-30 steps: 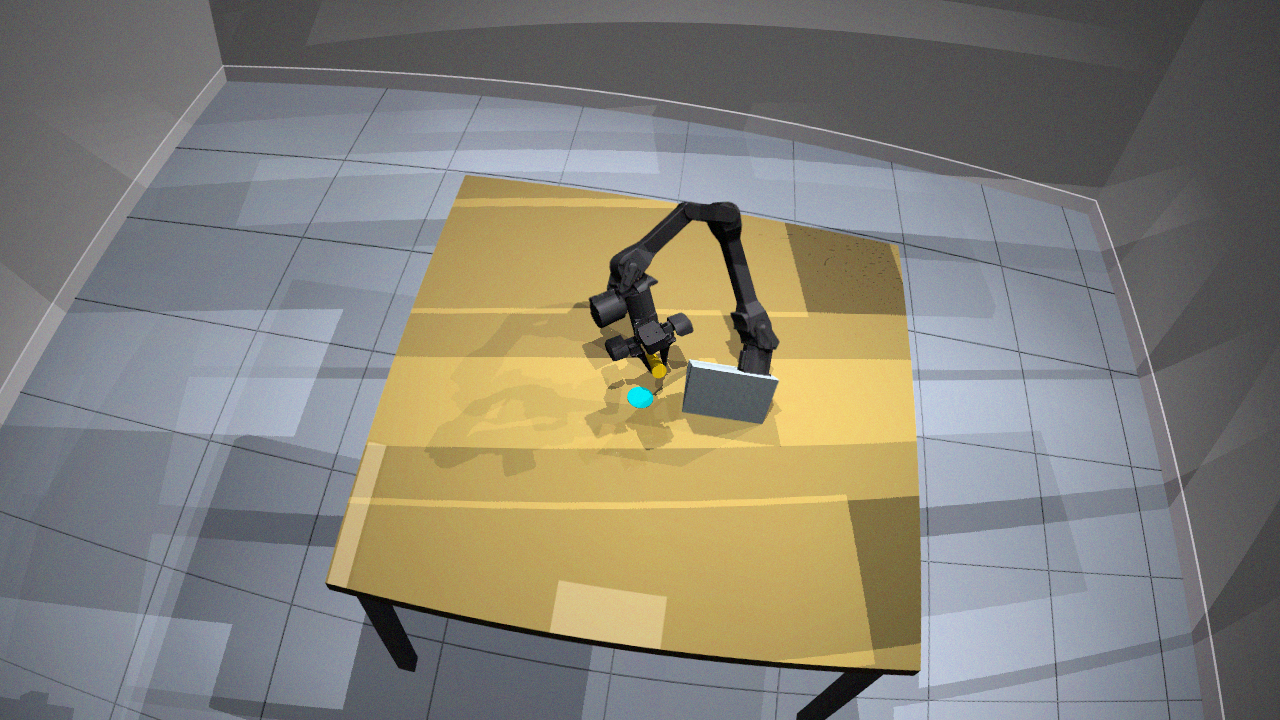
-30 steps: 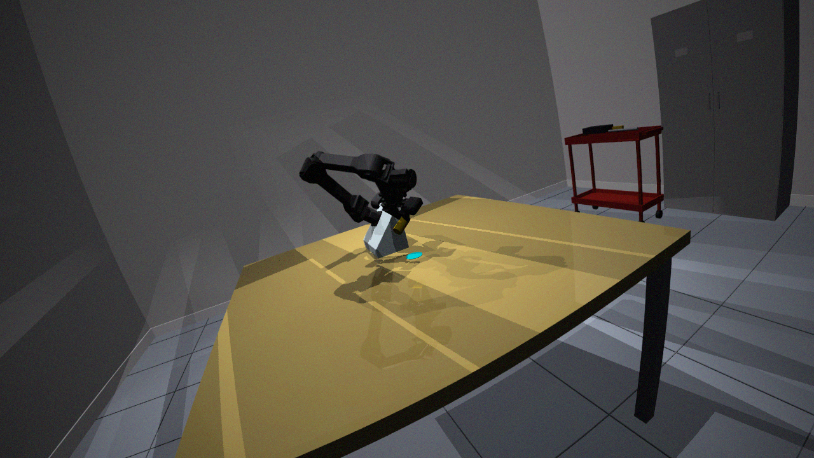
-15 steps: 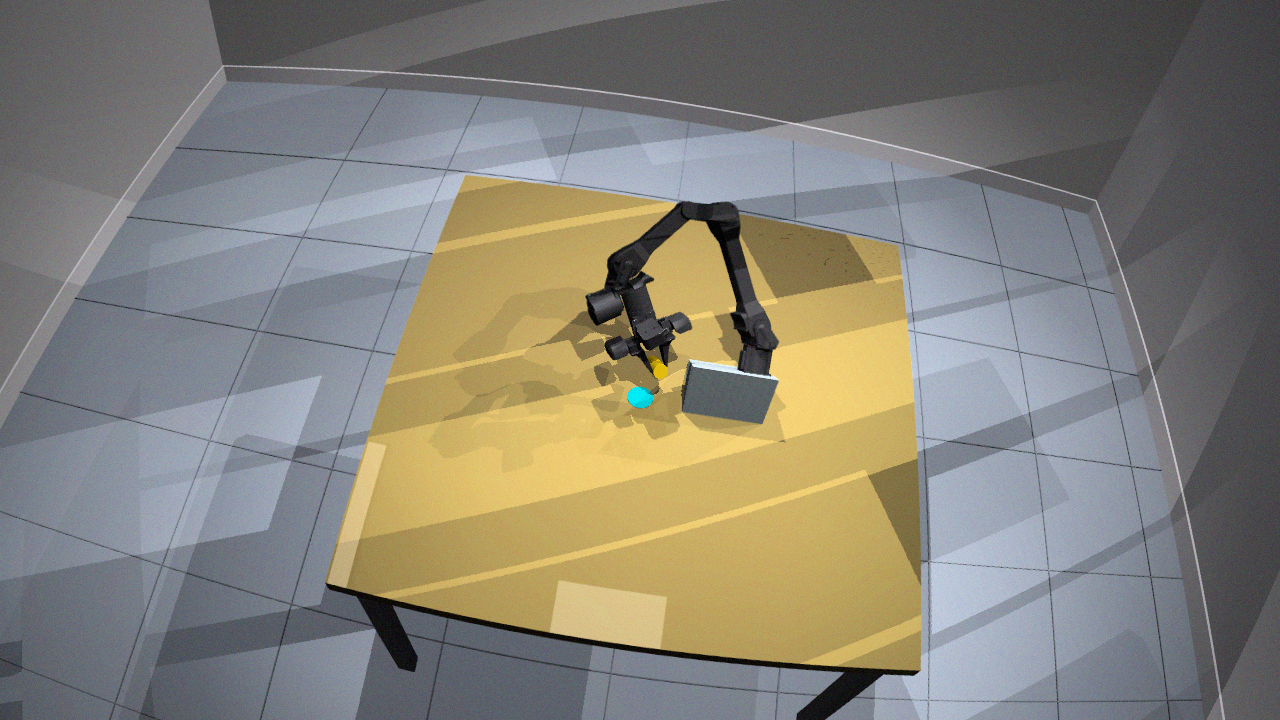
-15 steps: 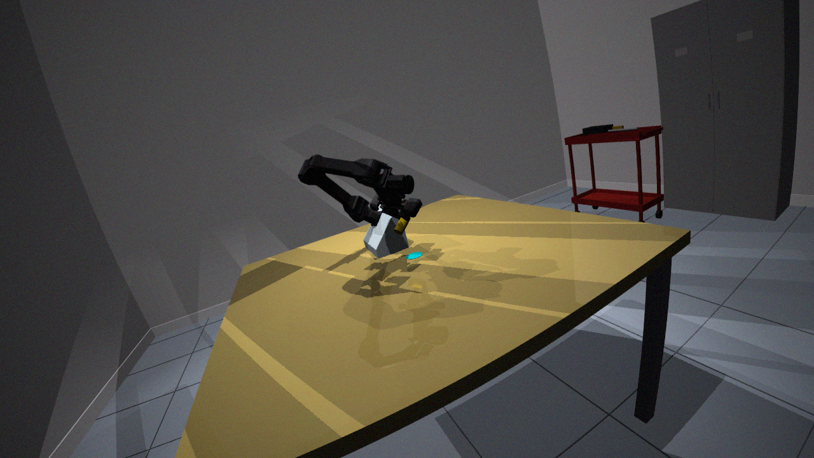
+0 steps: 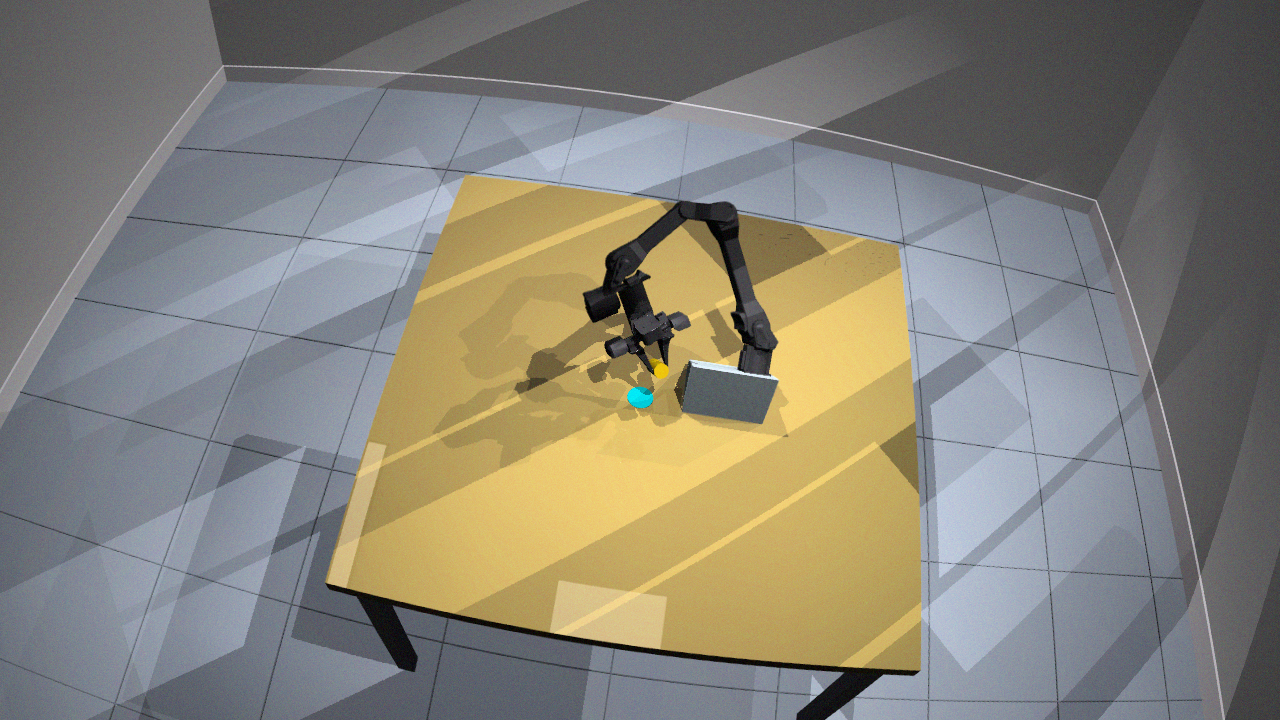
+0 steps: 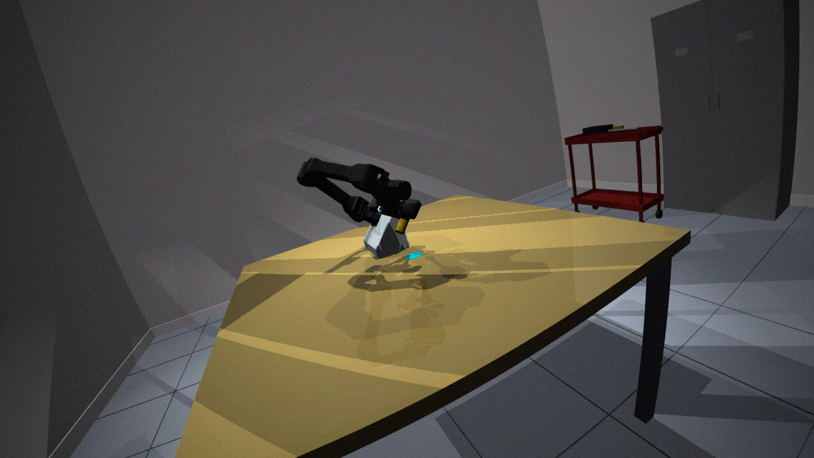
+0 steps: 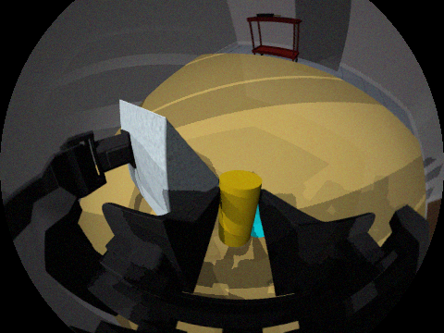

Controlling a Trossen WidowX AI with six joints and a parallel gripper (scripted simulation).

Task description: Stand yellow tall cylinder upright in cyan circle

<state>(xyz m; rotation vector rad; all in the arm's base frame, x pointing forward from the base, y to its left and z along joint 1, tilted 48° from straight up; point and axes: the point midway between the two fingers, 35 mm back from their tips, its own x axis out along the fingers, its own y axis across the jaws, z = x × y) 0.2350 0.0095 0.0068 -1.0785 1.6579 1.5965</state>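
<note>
My gripper tip is 13 cm above the cyan circle, 3 cm short of it and 1 cm to the left of it. From my gripper tip the other things lie so: yellow cylinder (1 cm to the right, 1 cm below).
</note>
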